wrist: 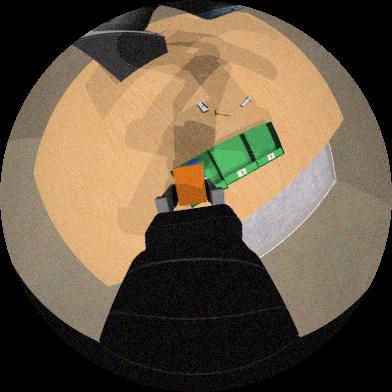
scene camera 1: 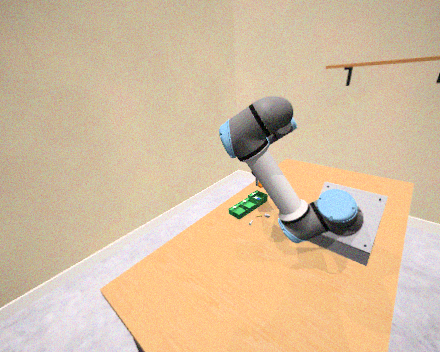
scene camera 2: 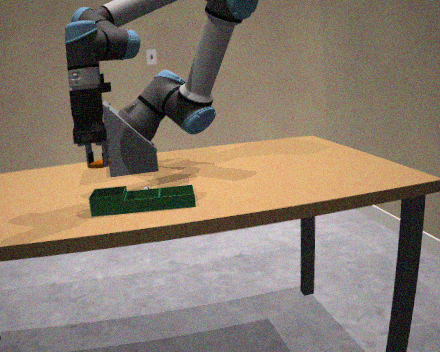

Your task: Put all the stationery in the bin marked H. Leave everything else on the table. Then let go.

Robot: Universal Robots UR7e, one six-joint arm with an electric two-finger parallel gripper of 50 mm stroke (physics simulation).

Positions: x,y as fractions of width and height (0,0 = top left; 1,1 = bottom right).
Labels:
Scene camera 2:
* my gripper: 0.22,0.47
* green three-compartment bin: 0.26,0.57

